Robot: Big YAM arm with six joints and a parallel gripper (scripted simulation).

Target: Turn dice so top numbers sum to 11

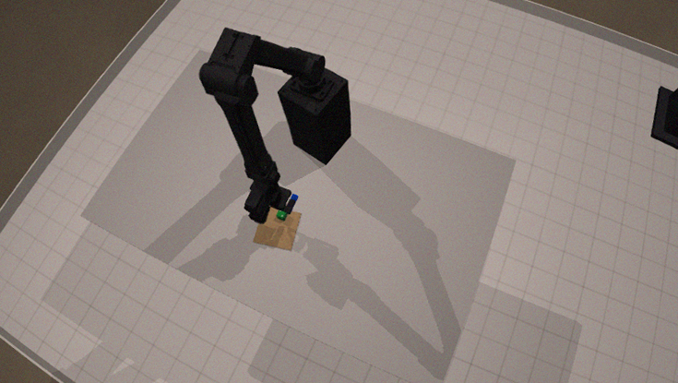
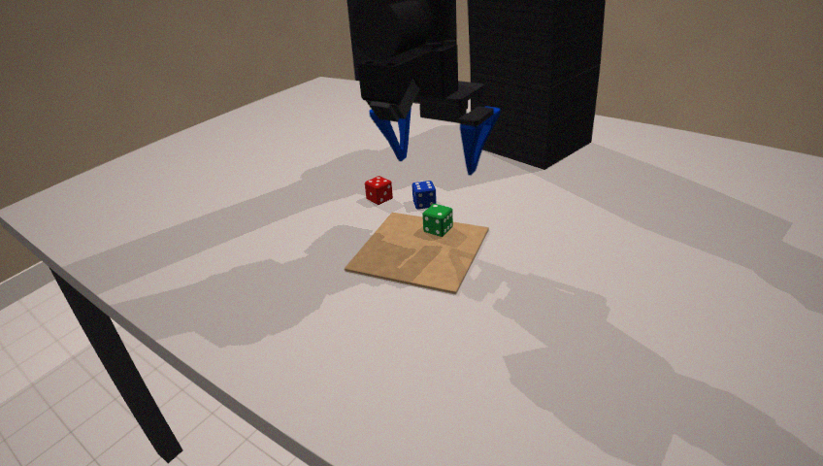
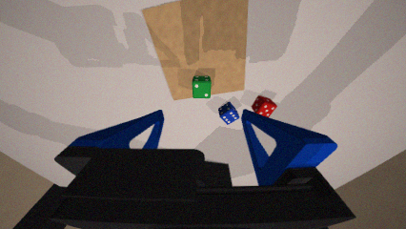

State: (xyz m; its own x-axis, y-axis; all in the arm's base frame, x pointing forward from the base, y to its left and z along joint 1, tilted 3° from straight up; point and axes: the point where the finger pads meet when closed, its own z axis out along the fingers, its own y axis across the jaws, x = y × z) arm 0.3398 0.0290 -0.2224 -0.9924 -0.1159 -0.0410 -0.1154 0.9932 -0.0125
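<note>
Right now the red die is 130 mm to the right of my hand, 90 mm below it and 30 mm behind it. From my hand the other things lie so: tan mat (100 mm below, 50 mm ahead, 10 mm to the left); then green die (80 mm below); then blue die (90 mm below, 60 mm to the right, 50 mm behind).
</note>
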